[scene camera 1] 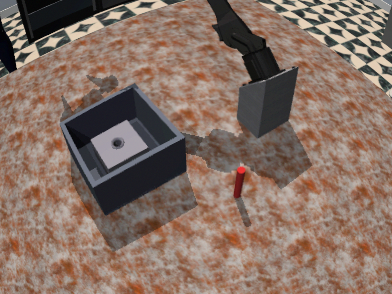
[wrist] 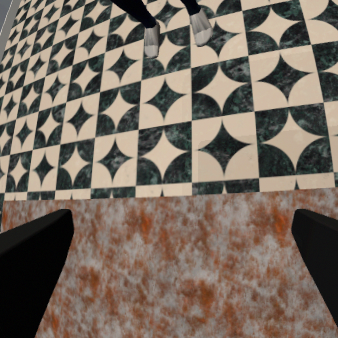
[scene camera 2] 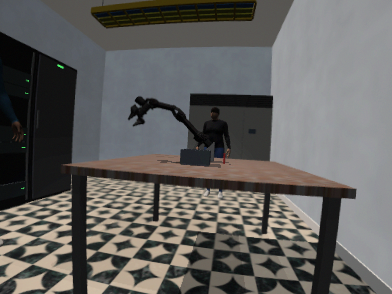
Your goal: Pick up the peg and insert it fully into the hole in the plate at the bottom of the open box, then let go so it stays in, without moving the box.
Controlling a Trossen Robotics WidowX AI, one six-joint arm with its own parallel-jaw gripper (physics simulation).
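Places are measured from the arm's base along level axes (x back, y right, z up), in centimetres.
Pixels of known places: gripper, between the fingertips: (wrist: 185,221) (scene camera 2: 130,123); arm's base, origin of its link: (scene camera 1: 267,77) (scene camera 2: 210,146).
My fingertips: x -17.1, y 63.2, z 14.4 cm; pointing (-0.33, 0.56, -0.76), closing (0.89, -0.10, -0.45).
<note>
For each thing: its top centre in the pictures, then the offset to it from my fingertips. Level surfaces: height alone.
- red peg, centre of its top: (scene camera 1: 241,169) (scene camera 2: 224,153) dx -1.2, dy -73.4, dz -19.1 cm
- dark open box, centre of its top: (scene camera 1: 114,129) (scene camera 2: 196,149) dx -13.1, dy -52.4, dz -17.3 cm
- pale plate, centre of its top: (scene camera 1: 117,142) dx -13.1, dy -52.4, dz -21.0 cm
- table, height of its surface: dz -27.1 cm
The red peg (scene camera 1: 239,184) (scene camera 2: 224,158) stands upright on the table, to the right of the box in both scene views. The dark open box (scene camera 1: 150,175) (scene camera 2: 195,157) stands on the table. Inside it, the pale plate (scene camera 1: 130,156) has a round, empty hole (scene camera 1: 117,143) near its middle. My gripper (scene camera 2: 133,120) (wrist: 185,221) is open and empty. It hangs high above the table, left of the box in scene camera 2 and far from the peg. The gripper does not show in scene camera 1. Neither peg nor box shows in the wrist view.
A tall grey block (scene camera 1: 267,105) stands at the arm's base, behind the peg in scene camera 1. The arm (scene camera 2: 175,110) reaches up and left over the box. The table's edge and a person's shoes (wrist: 201,30) show in the wrist view. A person (scene camera 2: 215,132) stands behind the table (scene camera 2: 210,173).
</note>
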